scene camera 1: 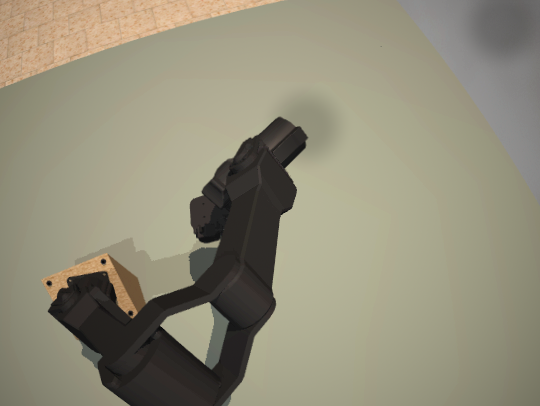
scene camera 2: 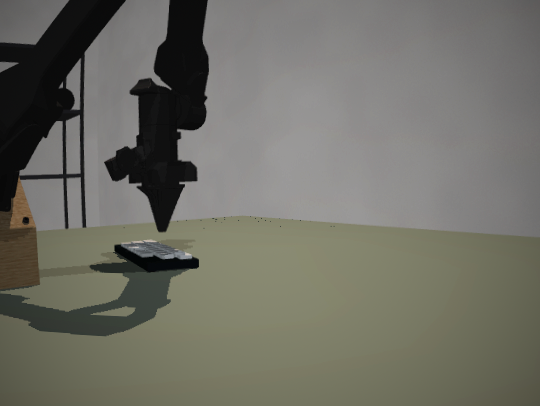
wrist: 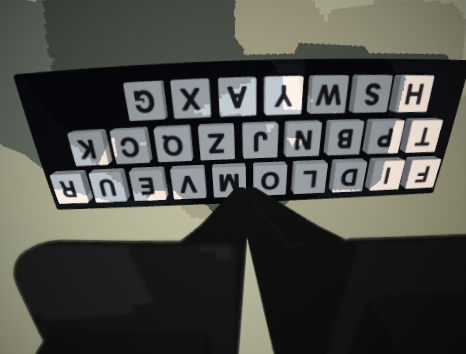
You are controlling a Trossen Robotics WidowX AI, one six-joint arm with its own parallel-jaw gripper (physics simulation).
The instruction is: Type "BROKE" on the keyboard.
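Frame: origin at the arm's base, x left, y back, z up, level; metres.
Seen in the pictures: gripper, fingertip midpoint: (scene camera 2: pixel 162 231) (wrist: pixel 244 198); arm's base, link origin: (scene camera 1: pixel 92 293).
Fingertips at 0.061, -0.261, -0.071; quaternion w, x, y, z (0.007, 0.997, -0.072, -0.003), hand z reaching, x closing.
Offsets run from my fingertips to a thing's top centre, as dx, dy, dz. "spot": to the spot under its first point. Level surfaces: height alone.
The black keyboard {spot: -0.104, +0.001, -0.033} (scene camera 2: pixel 192 263) (wrist: pixel 90 102) lies flat on the table; it does not show in scene camera 1, where the arm is in the way. In the wrist view its light keys look upside down: B {spot: +0.051, +0.012, -0.023} (wrist: pixel 344 139) in the middle row, K {spot: -0.070, +0.024, -0.023} (wrist: pixel 89 148) at that row's left end, R {-0.088, +0.005, -0.023} (wrist: pixel 70 187) at the near row's left end, E {-0.047, +0.001, -0.023} (wrist: pixel 148 183) and O {spot: +0.014, -0.005, -0.023} (wrist: pixel 270 180) in the near row. My gripper (scene camera 2: pixel 162 230) (wrist: pixel 244 198) is shut and empty, tips pointing down above the keyboard. In the wrist view the tips overlap the near edge between M {spot: -0.006, +0.000, -0.023} (wrist: pixel 229 177) and O.
The arm's base stands by a wooden block (scene camera 1: pixel 126 287) (scene camera 2: pixel 19 255) at the left. A dark shelf rack (scene camera 2: pixel 83 150) stands behind, at the left in scene camera 2. The arm's shadow falls across the green table {dz -0.041} (scene camera 1: pixel 400 250) (scene camera 2: pixel 350 325) around the keyboard.
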